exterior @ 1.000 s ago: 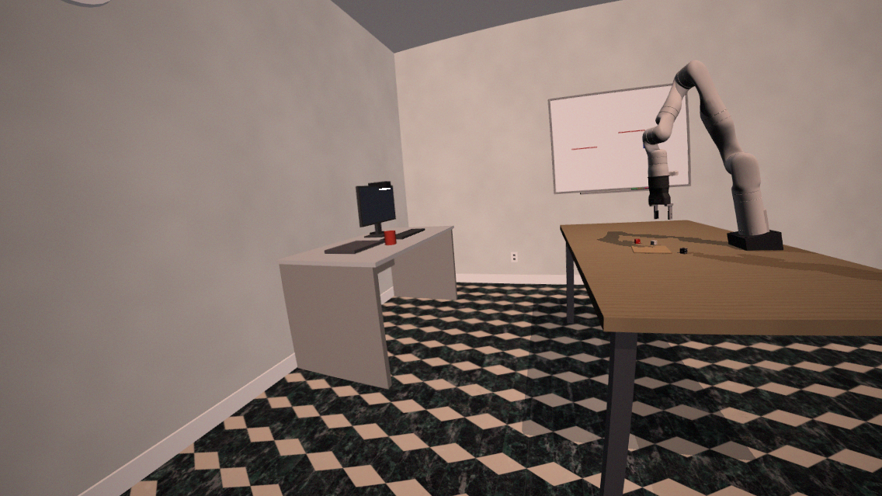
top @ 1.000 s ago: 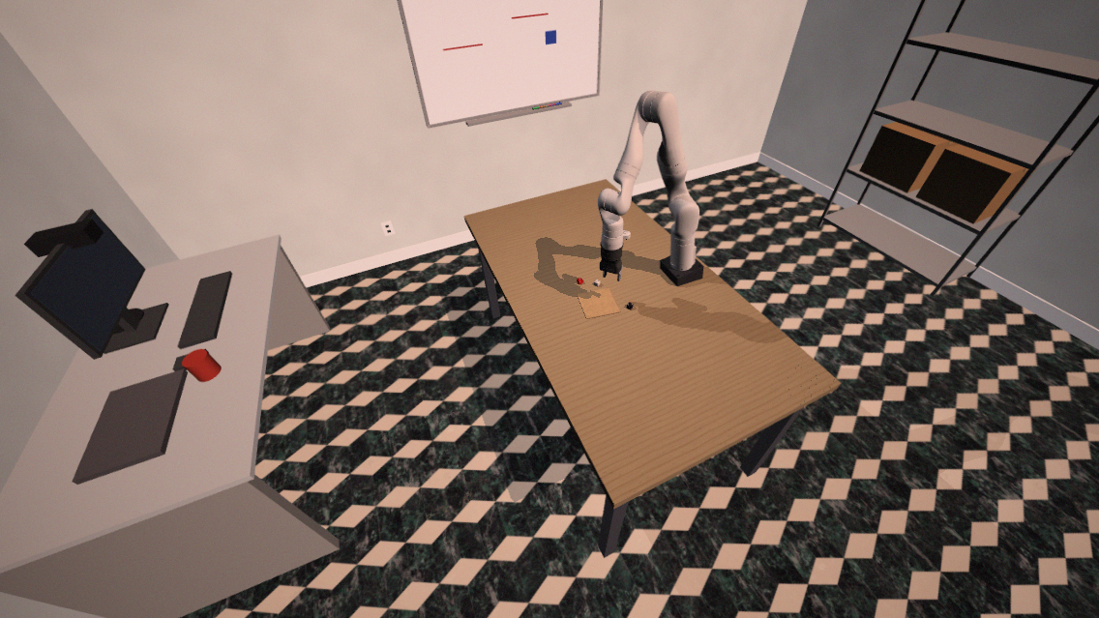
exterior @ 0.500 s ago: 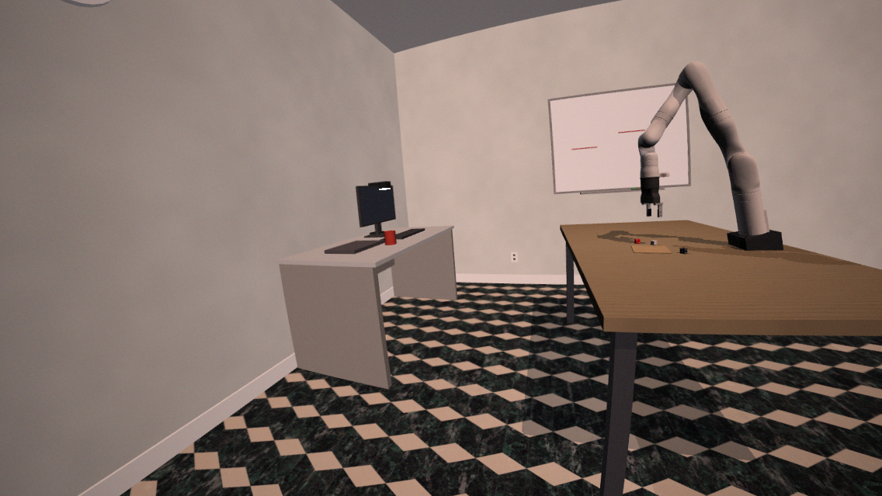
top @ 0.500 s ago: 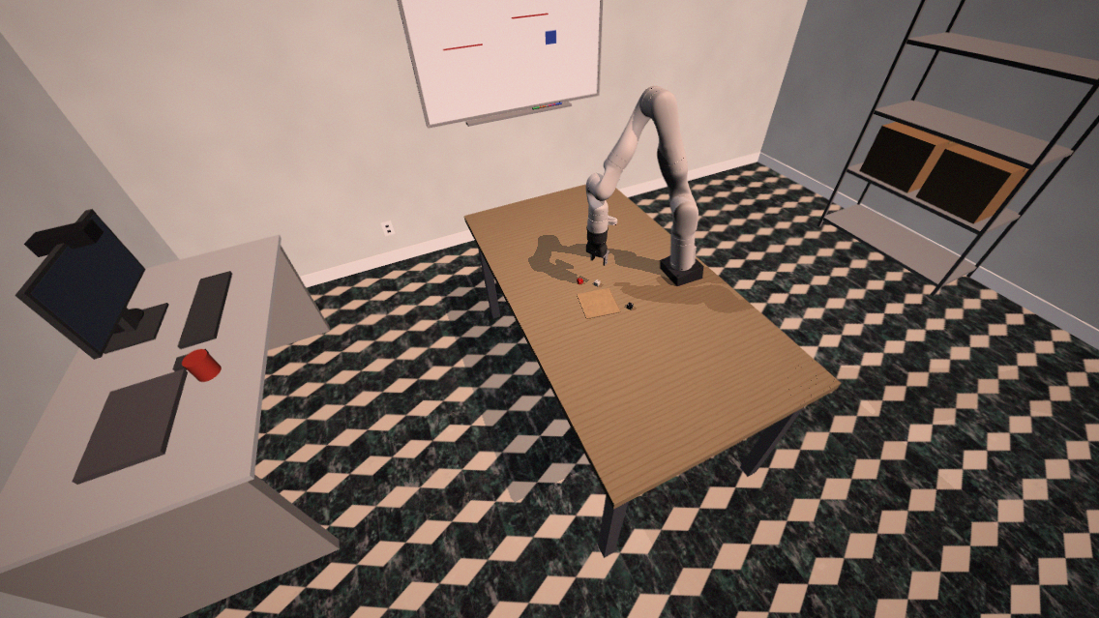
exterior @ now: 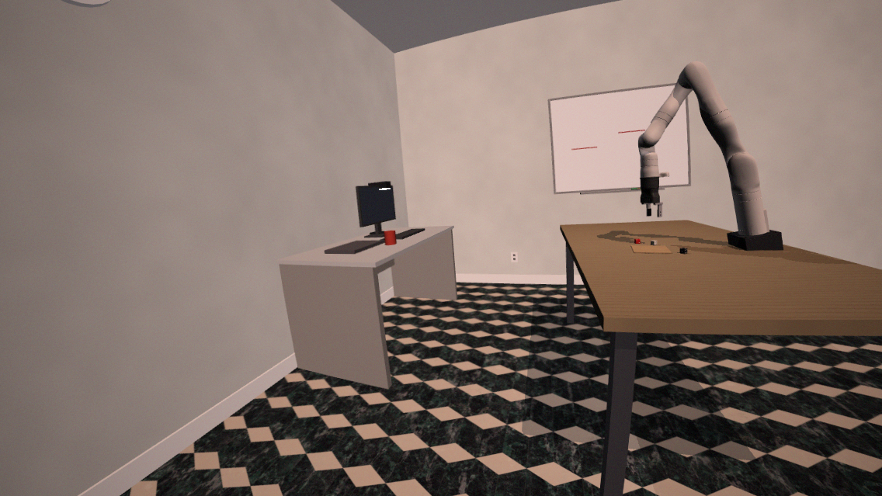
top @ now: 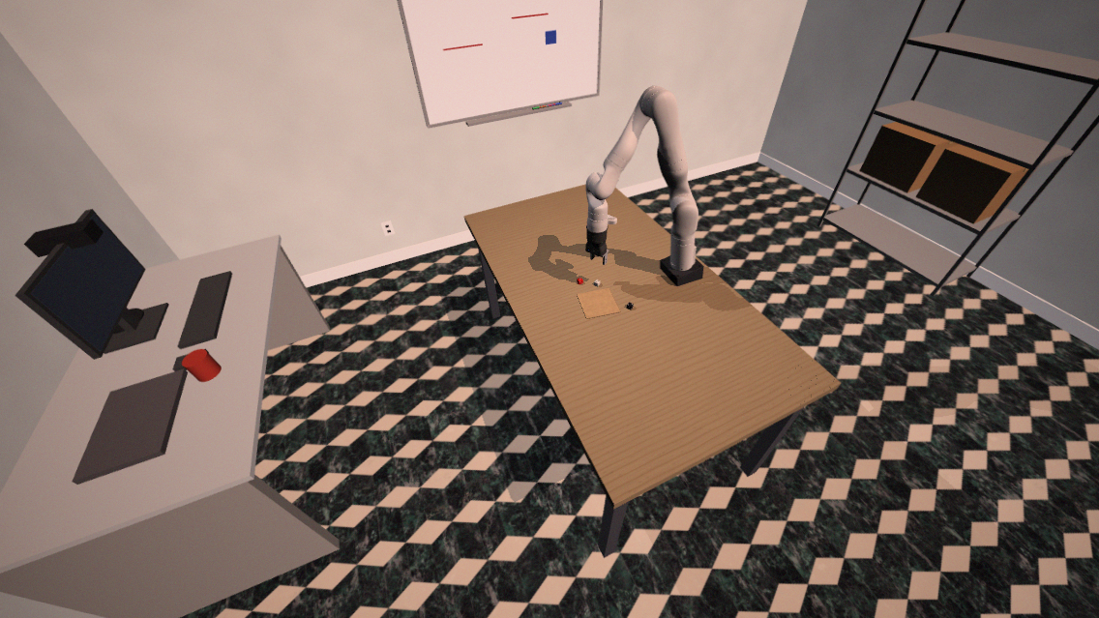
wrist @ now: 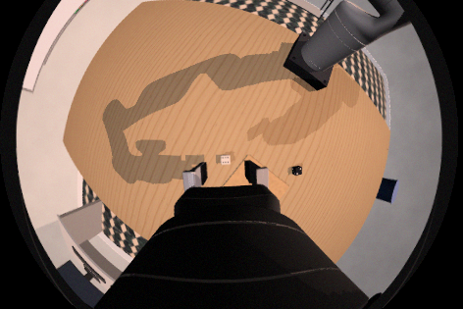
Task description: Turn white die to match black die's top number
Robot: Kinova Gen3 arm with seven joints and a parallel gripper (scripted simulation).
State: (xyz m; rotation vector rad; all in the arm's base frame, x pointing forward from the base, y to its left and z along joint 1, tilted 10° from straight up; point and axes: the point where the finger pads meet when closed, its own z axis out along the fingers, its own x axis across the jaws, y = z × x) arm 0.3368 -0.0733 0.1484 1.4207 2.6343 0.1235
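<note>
Now: the white die 140 mm below my hand. From my hand the other things lie so: black die (60 mm behind, 170 mm to the left, 140 mm below); red die (60 mm ahead, 40 mm to the right, 140 mm below); tan mat (40 mm ahead, 100 mm to the left, 150 mm below).
</note>
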